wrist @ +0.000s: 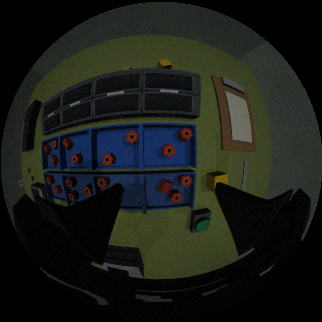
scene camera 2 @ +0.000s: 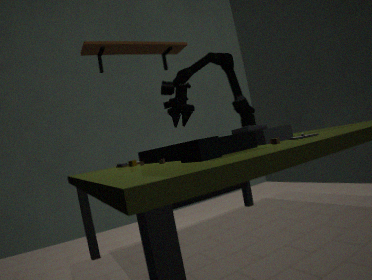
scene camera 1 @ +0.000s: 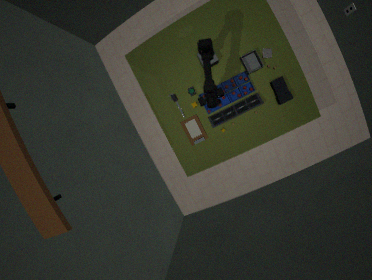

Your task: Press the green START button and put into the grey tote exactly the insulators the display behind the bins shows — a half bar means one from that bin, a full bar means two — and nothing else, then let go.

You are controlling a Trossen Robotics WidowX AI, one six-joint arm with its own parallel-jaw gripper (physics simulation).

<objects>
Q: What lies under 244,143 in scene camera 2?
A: A dark box.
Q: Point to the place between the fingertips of the gripper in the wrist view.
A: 170,188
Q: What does the gripper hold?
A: Nothing.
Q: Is the gripper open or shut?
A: Open.
</objects>
